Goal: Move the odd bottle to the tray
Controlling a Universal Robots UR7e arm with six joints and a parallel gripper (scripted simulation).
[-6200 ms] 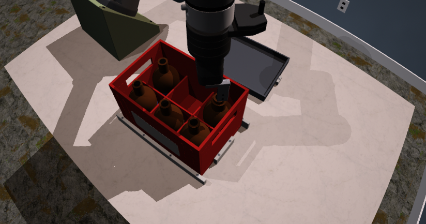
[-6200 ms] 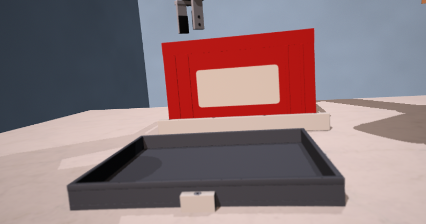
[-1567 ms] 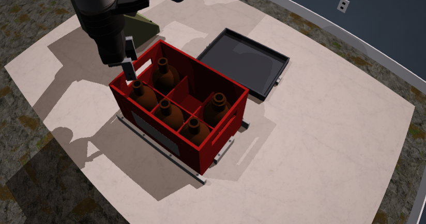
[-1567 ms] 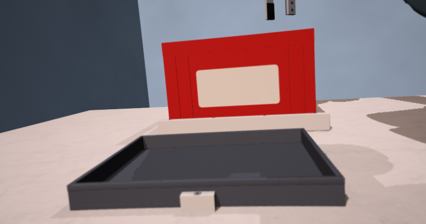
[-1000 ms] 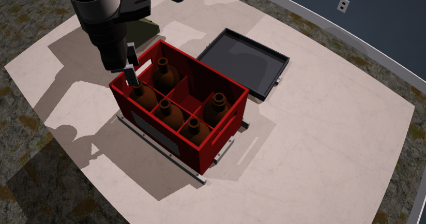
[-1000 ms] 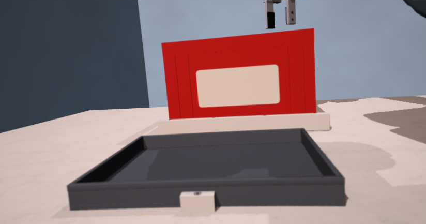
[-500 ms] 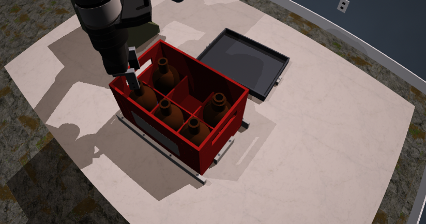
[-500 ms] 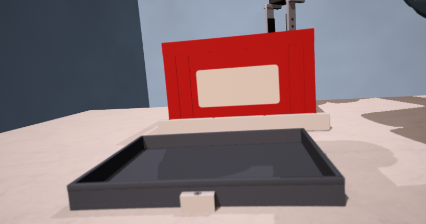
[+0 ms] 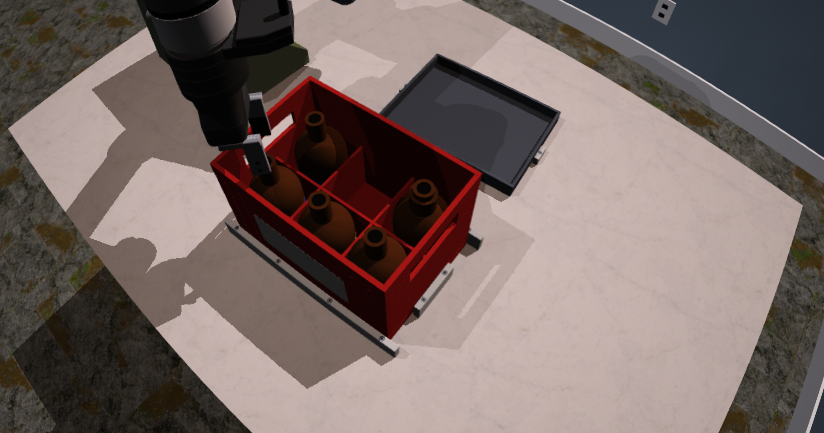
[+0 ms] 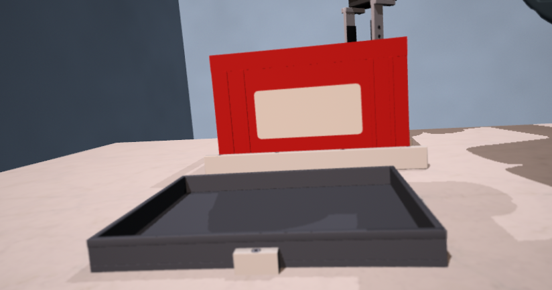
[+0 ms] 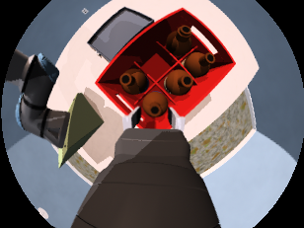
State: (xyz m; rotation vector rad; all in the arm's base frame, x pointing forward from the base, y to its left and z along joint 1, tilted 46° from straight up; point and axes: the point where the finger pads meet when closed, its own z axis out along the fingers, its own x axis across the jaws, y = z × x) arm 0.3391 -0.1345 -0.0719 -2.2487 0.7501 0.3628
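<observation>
Right now the red crate is 8 cm ahead of my hand, 5 cm to the left of it and 11 cm below it. Round my hand: bottle: 17 cm ahead, 11 cm to the left, 11 cm below; then dark grey tray: 6 cm ahead, 34 cm to the left, 19 cm below.
</observation>
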